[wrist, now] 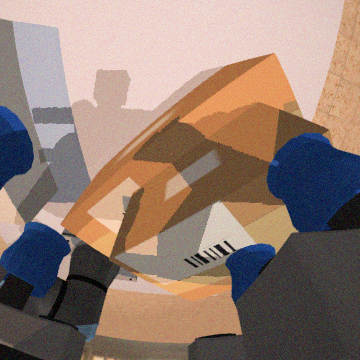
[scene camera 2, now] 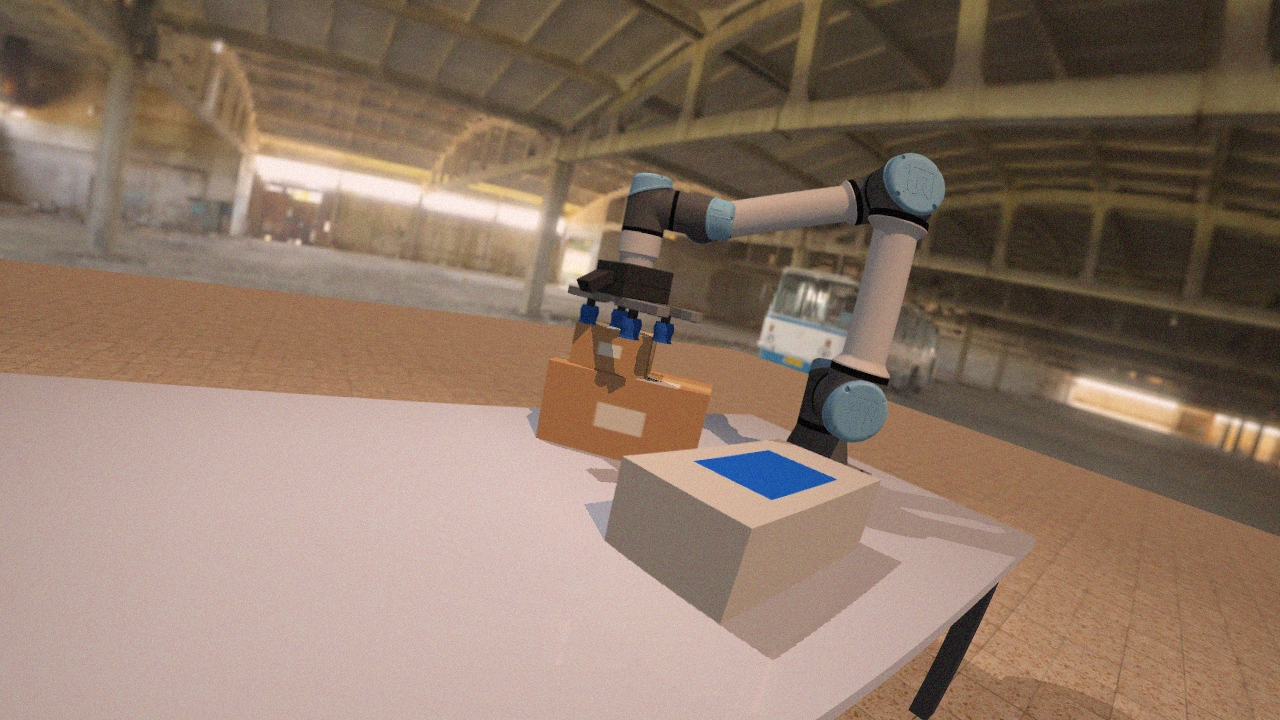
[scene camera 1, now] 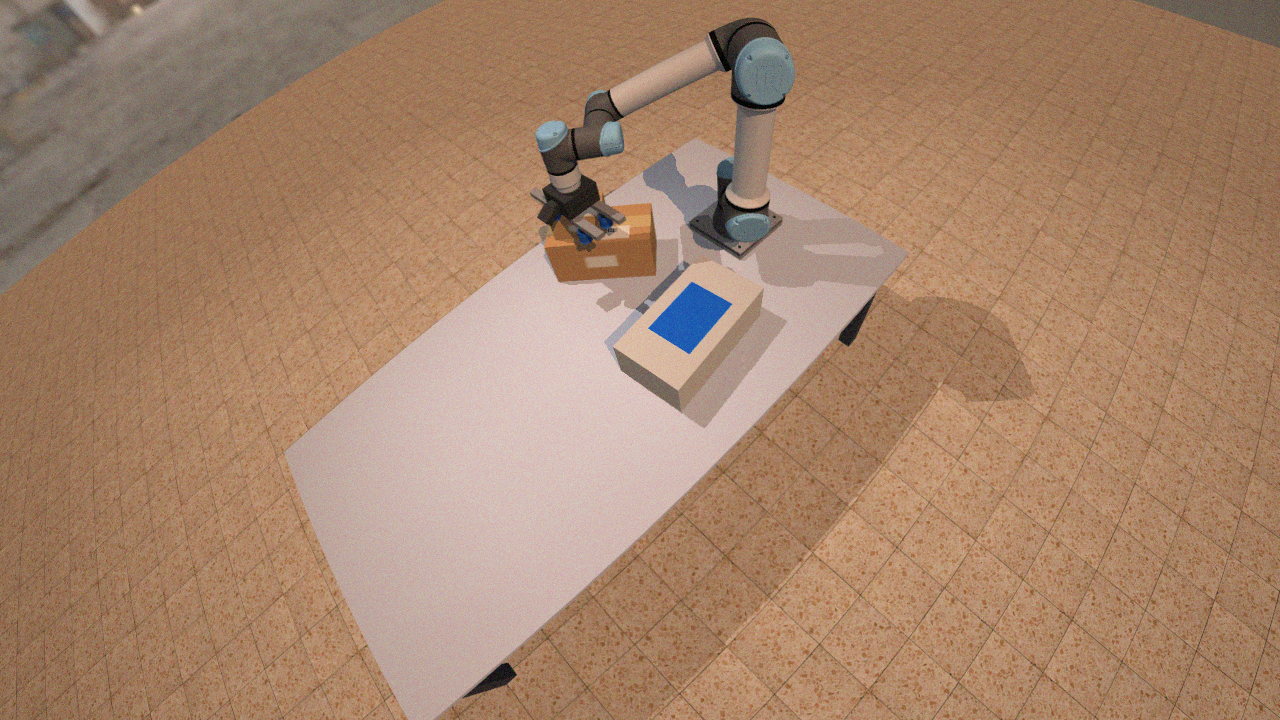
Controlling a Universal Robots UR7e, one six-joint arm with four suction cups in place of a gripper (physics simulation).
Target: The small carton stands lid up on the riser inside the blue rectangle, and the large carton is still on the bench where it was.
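Seen in the pictures: hand, tool point: [wrist: 144,215] [scene camera 2: 622,332]; arm's base, link origin: [wrist: 96,259].
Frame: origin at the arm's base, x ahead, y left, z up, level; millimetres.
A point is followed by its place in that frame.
Observation:
The large brown carton [scene camera 1: 609,256] @(x 396, y -135, z 65 mm) [scene camera 2: 617,416] @(x 419, y -157, z 51 mm) [wrist: 250,82] @(x 498, y -246, z 124 mm) stands on the bench [scene camera 1: 492,465] @(x 1006, y 91, z -31 mm) [scene camera 2: 267,555] @(x 994, y 117, z -31 mm) near the far left edge. The small carton [scene camera 2: 609,357] @(x 431, y -205, z 149 mm) [wrist: 171,203] @(x 421, y -196, z 182 mm) sits on top of it, its face with a barcode label turned toward the wrist camera. My suction gripper [scene camera 1: 582,219] @(x 428, y -182, z 202 mm) [scene camera 2: 625,323] hangs just over the small carton with suction off. I cannot tell whether the blue cups touch it. The beige riser [scene camera 1: 662,357] @(x 529, y 230, z 89 mm) [scene camera 2: 716,537] @(x 570, y 282, z 61 mm) with the blue rectangle [scene camera 1: 690,316] @(x 401, y 195, z 89 mm) [scene camera 2: 765,472] @(x 411, y 196, z 90 mm) stands to the right and bears nothing.
The arm's base [scene camera 1: 736,223] @(x 163, y 132, z 194 mm) [scene camera 2: 840,407] is bolted at the far end of the bench, behind the riser. A thin grey plate [scene camera 1: 649,300] @(x 439, y 101, z 90 mm) lies on the bench between the riser and the large carton.

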